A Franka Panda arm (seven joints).
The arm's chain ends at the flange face. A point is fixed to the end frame.
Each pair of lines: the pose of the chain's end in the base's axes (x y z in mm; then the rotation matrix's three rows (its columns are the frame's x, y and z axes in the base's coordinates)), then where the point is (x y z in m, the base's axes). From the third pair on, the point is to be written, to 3 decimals.
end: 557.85 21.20 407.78; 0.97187 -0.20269 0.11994; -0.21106 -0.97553 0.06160; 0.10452 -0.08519 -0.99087
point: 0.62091 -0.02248 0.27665
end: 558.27 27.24 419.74; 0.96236 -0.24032 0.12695; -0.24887 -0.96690 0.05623; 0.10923 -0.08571 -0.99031
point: 0.62019 -0.01896 0.28894
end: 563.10 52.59 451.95; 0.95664 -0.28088 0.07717; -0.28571 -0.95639 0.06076; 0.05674 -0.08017 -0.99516
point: 0.616 0.005 0.318
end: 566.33 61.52 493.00; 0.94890 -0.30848 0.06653; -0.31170 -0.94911 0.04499; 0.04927 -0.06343 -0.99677
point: 0.617 0.011 0.359
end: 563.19 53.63 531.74; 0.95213 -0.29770 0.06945; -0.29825 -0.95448 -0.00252; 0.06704 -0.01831 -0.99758
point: 0.614 -0.003 0.400
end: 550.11 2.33 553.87; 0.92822 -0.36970 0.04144; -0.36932 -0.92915 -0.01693; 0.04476 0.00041 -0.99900
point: 0.593 -0.059 0.422
